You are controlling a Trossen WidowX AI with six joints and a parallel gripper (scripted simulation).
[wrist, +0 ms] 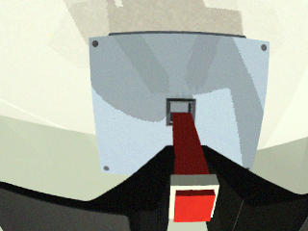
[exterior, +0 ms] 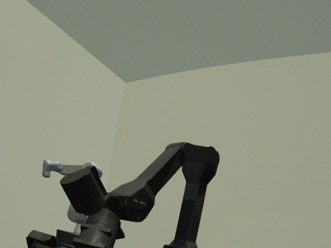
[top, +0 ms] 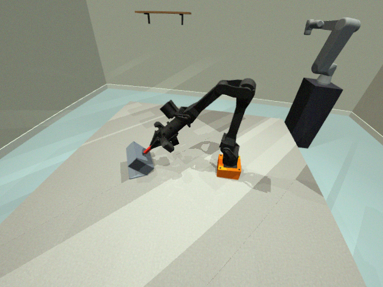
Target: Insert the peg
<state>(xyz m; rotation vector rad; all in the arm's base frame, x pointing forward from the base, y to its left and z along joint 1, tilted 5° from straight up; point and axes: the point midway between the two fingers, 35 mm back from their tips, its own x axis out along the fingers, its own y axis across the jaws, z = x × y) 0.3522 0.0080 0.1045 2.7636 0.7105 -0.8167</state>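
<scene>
Now: gripper tip 50 mm short of the sloped panel, 30 mm to the right of it and 50 mm above it. From my gripper tip the other things lie so: red square peg 10 mm behind, 10 mm to the right, 10 mm above.
</scene>
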